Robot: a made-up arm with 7 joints. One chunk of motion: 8 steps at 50 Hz.
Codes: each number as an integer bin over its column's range. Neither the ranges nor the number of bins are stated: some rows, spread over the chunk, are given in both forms.
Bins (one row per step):
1: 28 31 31 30 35 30
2: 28 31 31 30 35 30
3: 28 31 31 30 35 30
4: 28 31 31 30 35 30
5: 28 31 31 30 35 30
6: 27 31 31 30 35 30
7: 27 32 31 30 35 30
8: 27 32 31 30 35 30
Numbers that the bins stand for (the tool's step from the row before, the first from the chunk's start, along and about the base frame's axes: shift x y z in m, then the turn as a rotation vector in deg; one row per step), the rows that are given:
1: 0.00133 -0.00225 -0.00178 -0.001 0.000 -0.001
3: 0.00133 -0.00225 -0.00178 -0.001 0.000 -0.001
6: -0.00271 -0.00225 -0.00178 -0.001 0.000 -0.001
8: -0.00271 0.00225 -0.00178 -0.001 0.000 -0.001
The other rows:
2: 0.00133 -0.00225 -0.00178 -0.001 0.000 -0.001
4: 0.00133 -0.00225 -0.00178 -0.001 0.000 -0.001
5: 0.00133 -0.00225 -0.00178 -0.001 0.000 -0.001
7: -0.00271 0.00225 -0.00178 -0.001 0.000 -0.001

